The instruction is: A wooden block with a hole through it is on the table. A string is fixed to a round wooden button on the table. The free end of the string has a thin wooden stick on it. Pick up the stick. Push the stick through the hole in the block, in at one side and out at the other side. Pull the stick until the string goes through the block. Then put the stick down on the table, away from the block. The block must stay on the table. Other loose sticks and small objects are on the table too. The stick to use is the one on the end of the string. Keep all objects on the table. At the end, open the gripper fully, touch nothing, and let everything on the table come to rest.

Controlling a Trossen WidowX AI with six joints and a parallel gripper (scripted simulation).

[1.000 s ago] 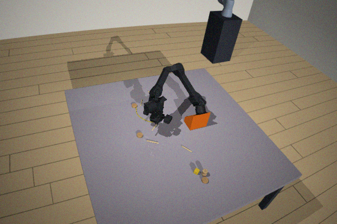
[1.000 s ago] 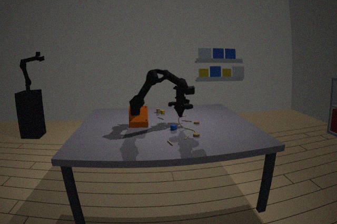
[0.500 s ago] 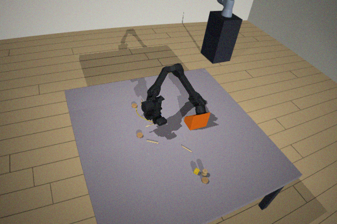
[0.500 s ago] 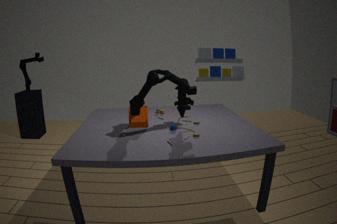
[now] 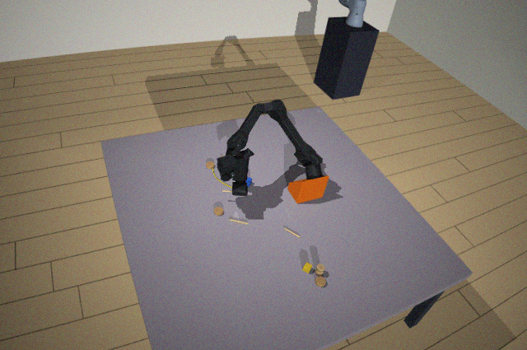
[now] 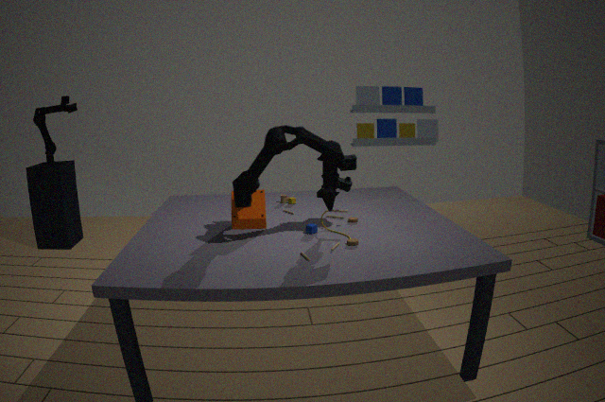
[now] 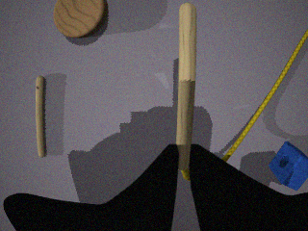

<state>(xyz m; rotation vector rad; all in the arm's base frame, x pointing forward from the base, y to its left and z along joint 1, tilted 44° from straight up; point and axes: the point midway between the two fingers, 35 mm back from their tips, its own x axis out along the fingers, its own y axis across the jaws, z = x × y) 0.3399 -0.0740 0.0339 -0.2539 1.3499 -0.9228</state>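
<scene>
My gripper tip is now 9 cm past the blue cube, 8 cm to the left of it and 4 cm above it. Round my gripper tip: wooden block (14 cm behind, 46 cm to the left, 4 cm below); then yellow cube (10 cm behind, 42 cm to the left, 5 cm below); then thin wooden stick (1 cm ahead, 1 cm to the right).
</scene>
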